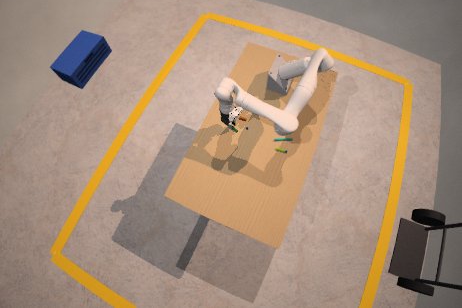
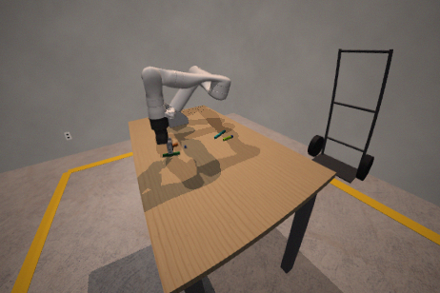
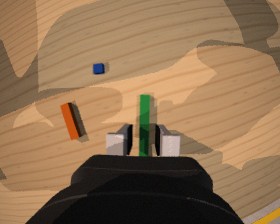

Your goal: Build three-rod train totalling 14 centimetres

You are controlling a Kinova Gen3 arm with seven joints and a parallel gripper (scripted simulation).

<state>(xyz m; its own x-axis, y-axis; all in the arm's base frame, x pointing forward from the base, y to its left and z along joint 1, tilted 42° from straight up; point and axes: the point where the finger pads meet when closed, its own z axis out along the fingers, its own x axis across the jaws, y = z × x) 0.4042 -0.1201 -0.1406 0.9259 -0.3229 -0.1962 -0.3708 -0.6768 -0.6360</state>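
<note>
The green rod lies 30 mm below my hand. Round my hand: orange rod 70 mm behind, 40 mm to the left, 30 mm below; then lime rod 290 mm to the left, 40 mm ahead, 30 mm below; then turquoise rod 290 mm to the left, 30 mm below, 20 mm behind.
</note>
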